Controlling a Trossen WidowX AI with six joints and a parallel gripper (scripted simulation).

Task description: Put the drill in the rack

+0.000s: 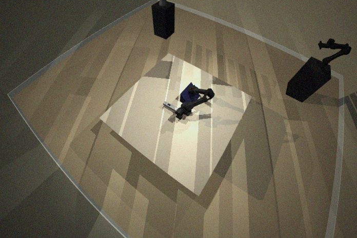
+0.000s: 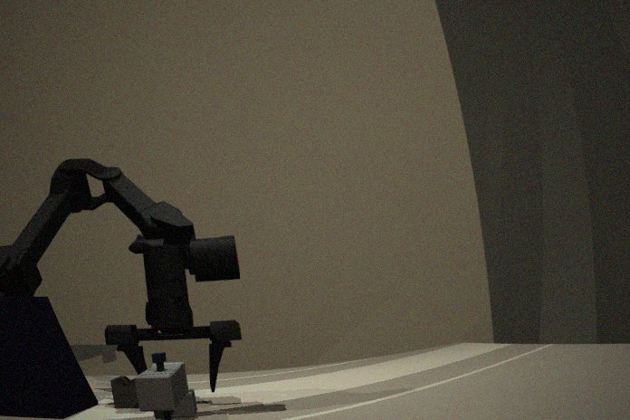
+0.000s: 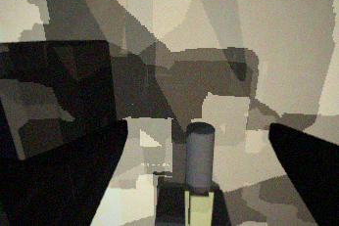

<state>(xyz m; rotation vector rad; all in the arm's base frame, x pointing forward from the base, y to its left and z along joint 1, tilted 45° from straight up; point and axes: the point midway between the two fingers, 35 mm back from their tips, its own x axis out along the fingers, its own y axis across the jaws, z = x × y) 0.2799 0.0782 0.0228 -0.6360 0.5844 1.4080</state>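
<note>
My gripper tip is 5 cm to the left of the drill and 3 cm below it. The rest, counted from my gripper tip: blue key: 17 cm to the right, 3 cm above; then small dark block: 8 cm behind, 2 cm to the left.
</note>
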